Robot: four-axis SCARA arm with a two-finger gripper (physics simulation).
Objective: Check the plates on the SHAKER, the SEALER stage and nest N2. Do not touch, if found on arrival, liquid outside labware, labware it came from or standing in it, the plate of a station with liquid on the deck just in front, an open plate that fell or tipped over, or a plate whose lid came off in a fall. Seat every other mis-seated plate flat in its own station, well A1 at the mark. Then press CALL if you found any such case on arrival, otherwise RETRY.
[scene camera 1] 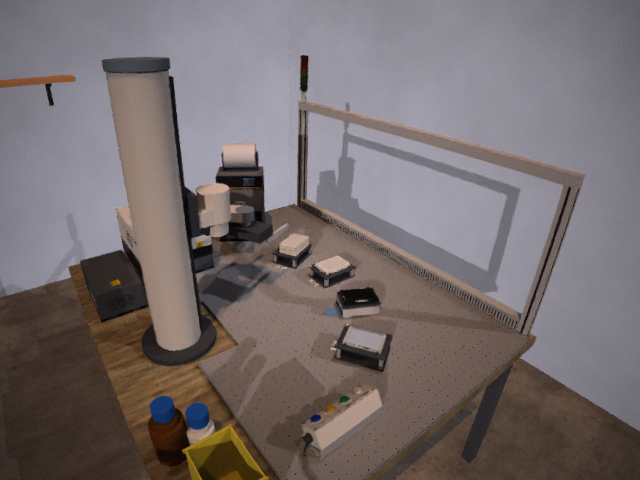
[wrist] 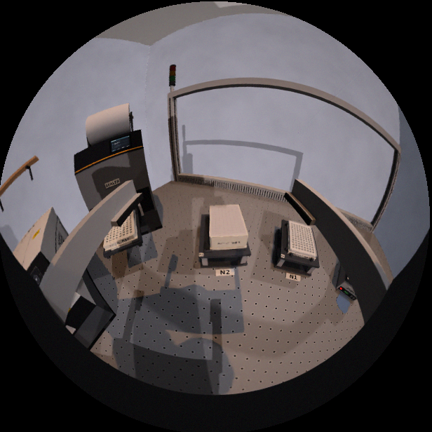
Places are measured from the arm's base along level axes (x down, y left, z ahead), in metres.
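Pixels of known places: gripper, between the fingertips: [scene camera 1: 270, 221]; arm's base, origin of its link: [scene camera 1: 179, 339].
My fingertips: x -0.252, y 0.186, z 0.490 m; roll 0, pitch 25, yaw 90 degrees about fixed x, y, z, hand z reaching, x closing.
Note:
For each thing: its top centre in the pictures, then the offset to it from my fingertips. "spot": a spot on its surface instead.
- nest N2, a spot on its surface: [scene camera 1: 294, 255] spot: dx +0.181, dy -0.030, dz +0.101 m
- tall white plate, centre of its top: [scene camera 1: 294, 239] dx +0.143, dy +0.032, dz +0.143 m
- SHAKER, a spot on its surface: [scene camera 1: 360, 310] spot: dx +0.210, dy -0.462, dz +0.097 m
- Blue liquid, a spot on its surface: [scene camera 1: 331, 311] spot: dx +0.236, dy -0.378, dz +0.029 m
- button box, centre of its top: [scene camera 1: 343, 404] dx +0.155, dy -0.782, dz -0.267 m
- white well plate, centre of its top: [scene camera 1: 332, 263] dx +0.175, dy -0.184, dz +0.191 m
- nest, a spot on its surface: [scene camera 1: 360, 355] spot: dx +0.234, dy -0.617, dz -0.044 m
- pale plate, centre of its top: [scene camera 1: 364, 337] dx +0.170, dy -0.610, dz -0.025 m
- sealer, centre of its top: [scene camera 1: 239, 145] dx -0.217, dy +0.395, dz +0.077 m
My gripper [wrist: 213, 183] is open and empty, above the deck before the sealer and N2; one finger [scene camera 1: 279, 231] shows in the scene view. On nest N2 [scene camera 1: 292, 256] [wrist: 224, 262], a tall white plate [scene camera 1: 294, 244] [wrist: 227, 227] looks flat. A white well plate [wrist: 121, 235] is on the SEALER stage [wrist: 131, 247], partly behind the left finger; its seating is hard to judge. The SHAKER [scene camera 1: 360, 310] [wrist: 343, 282] has a dark top; whether a plate is there is unclear. Blue liquid [scene camera 1: 331, 311] [wrist: 343, 303] lies on the deck just in front of it. The button box [scene camera 1: 347, 421] stands at the near end.
Nest N1 [wrist: 280, 263] holds a white well plate [scene camera 1: 332, 265] [wrist: 302, 240]. Another nest [scene camera 1: 360, 355] with a pale plate [scene camera 1: 364, 339] is nearer the button box. The sealer [scene camera 1: 240, 198] [wrist: 112, 175] stands at the back left. A frame [scene camera 1: 439, 139] [wrist: 250, 82] borders the far edge.

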